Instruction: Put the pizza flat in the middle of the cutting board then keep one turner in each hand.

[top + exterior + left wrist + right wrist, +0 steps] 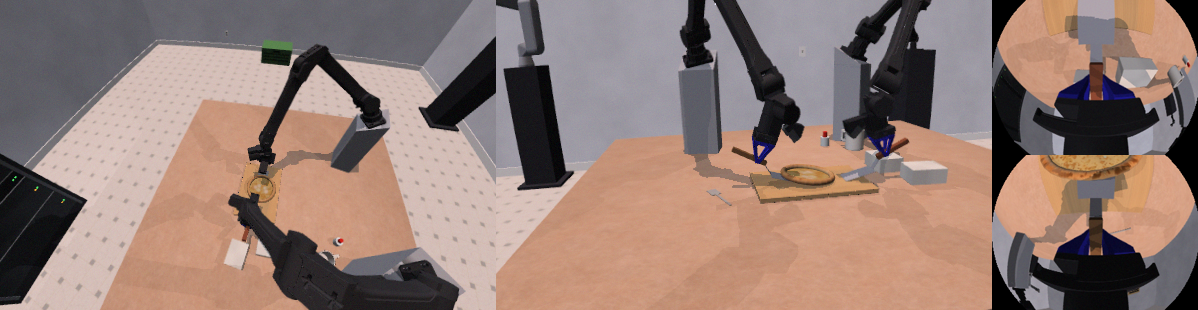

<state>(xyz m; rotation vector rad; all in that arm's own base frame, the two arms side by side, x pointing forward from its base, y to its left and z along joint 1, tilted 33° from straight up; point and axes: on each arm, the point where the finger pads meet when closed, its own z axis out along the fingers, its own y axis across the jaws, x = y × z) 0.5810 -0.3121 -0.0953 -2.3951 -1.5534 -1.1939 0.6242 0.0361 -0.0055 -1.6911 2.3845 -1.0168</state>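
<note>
Now: the turner 30 mm to the right of my left hand and 20 mm below it. Also, from my left hand: wooden cutting board: 30 mm behind, 240 mm to the right, 80 mm below; then pizza: 40 mm behind, 250 mm to the right, 60 mm below; then red-capped bottle: 480 mm behind, 10 mm to the right, 60 mm below.
</note>
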